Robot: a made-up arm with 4 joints.
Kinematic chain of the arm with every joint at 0, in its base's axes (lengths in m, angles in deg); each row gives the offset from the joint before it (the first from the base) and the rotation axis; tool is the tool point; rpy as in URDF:
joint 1: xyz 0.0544 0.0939 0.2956 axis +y
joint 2: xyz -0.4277 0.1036 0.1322 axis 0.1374 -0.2 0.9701
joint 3: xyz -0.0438 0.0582 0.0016 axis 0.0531 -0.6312 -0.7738
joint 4: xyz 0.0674 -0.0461 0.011 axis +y
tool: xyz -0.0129 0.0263 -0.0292 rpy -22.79 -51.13 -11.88
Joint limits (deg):
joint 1: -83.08..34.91
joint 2: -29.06..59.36
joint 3: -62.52..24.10
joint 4: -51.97..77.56
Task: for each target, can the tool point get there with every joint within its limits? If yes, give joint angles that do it. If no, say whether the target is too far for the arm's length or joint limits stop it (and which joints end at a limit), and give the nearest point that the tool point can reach.
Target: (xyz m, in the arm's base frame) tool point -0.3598 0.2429 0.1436
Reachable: yes | joints -35.97 -6.18 -13.11 31.93
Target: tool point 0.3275 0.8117 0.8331
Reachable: no: too far | nearest point -0.2097 0.2671 0.6228 | short by 0.793 m
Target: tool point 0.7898 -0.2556 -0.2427
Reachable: no: too far | nearest point -0.0809 0.2443 -0.1885 | short by 1.006 m
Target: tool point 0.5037 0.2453 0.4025
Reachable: no: joint limits stop it (at a limit: joint 1, joint 2, joint 4) | nearest point -0.1941 0.2194 0.5941 | short by 0.724 m
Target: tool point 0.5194 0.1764 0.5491
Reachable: no: joint limits stop it (at a limit: joint 1, joint 2, joint 4) | nearest point -0.1915 0.2070 0.6089 | short by 0.714 m
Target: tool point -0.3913 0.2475 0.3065
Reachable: yes | joints -13.73 2.22 -20.44 29.03
